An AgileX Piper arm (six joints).
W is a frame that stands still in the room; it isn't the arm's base.
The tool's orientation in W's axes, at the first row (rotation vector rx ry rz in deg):
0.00 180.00 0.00
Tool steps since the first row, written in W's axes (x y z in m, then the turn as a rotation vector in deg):
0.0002 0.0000 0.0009 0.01 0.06 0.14
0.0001 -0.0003 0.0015 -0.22 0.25 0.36
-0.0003 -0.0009 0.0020 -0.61 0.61 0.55
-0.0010 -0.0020 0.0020 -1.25 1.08 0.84
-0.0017 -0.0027 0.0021 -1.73 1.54 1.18
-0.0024 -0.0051 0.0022 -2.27 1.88 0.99
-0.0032 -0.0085 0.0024 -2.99 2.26 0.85
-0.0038 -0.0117 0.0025 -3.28 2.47 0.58
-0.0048 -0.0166 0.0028 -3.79 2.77 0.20
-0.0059 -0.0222 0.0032 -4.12 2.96 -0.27
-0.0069 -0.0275 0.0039 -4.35 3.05 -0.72
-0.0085 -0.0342 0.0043 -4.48 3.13 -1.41
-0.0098 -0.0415 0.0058 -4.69 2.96 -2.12
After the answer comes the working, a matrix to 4 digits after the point.
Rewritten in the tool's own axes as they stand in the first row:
-0.0002 0.0000 -0.0009 -0.01 0.06 -0.14
-0.0001 -0.0003 -0.0015 0.22 0.25 -0.36
0.0003 -0.0009 -0.0020 0.61 0.61 -0.55
0.0010 -0.0020 -0.0020 1.25 1.08 -0.84
0.0017 -0.0027 -0.0021 1.73 1.54 -1.18
0.0024 -0.0051 -0.0022 2.27 1.88 -0.99
0.0032 -0.0085 -0.0024 2.99 2.26 -0.85
0.0038 -0.0117 -0.0025 3.28 2.47 -0.58
0.0048 -0.0166 -0.0028 3.79 2.77 -0.20
0.0059 -0.0222 -0.0032 4.12 2.96 0.27
0.0069 -0.0275 -0.0039 4.35 3.05 0.72
0.0085 -0.0342 -0.0043 4.48 3.13 1.41
0.0098 -0.0415 -0.0058 4.69 2.96 2.12

The tool's axes in the first row as the columns of a matrix, in W's axes (rounded; the answer above uses it unrounded):
-1.0000 0.0000 0.0000
0.0000 1.0000 0.0000
0.0000 0.0000 -1.0000

